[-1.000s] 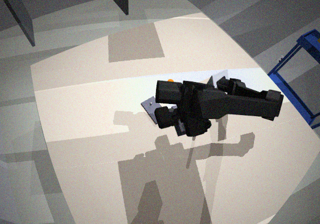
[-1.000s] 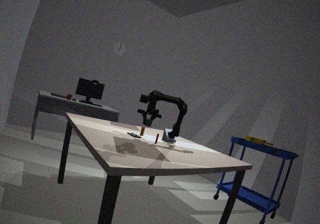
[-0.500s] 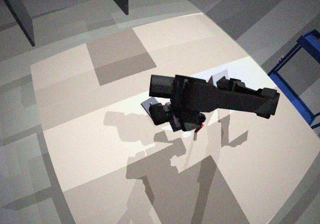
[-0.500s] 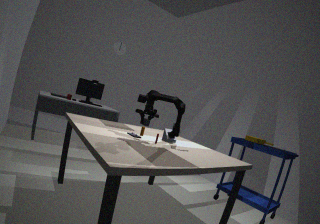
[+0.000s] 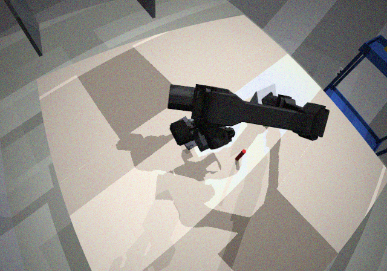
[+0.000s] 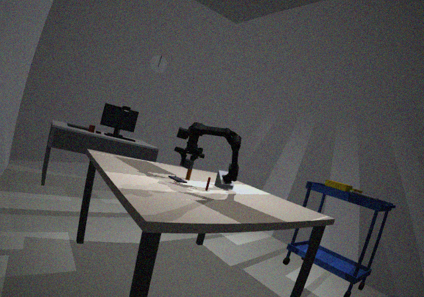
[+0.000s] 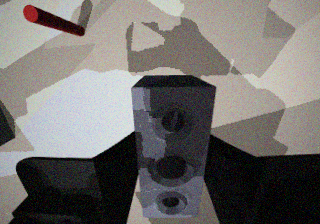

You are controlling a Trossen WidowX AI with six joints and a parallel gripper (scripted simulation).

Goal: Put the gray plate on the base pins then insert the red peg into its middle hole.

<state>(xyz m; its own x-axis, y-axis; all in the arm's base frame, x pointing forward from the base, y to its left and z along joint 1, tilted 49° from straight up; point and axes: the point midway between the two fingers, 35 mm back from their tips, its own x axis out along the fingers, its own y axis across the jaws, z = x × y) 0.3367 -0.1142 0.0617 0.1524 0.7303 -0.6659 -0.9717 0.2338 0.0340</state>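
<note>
Now: the base 10 cm below my gripper tip, 7 cm to the right of it and 1 cm behind it. Also, from my gripper tip: gray plate (3 cm above); then orange cylinder (13 cm behind, 11 cm to the right, 7 cm below); then red peg (12 cm to the left, 10 cm behind, 7 cm below).
</note>
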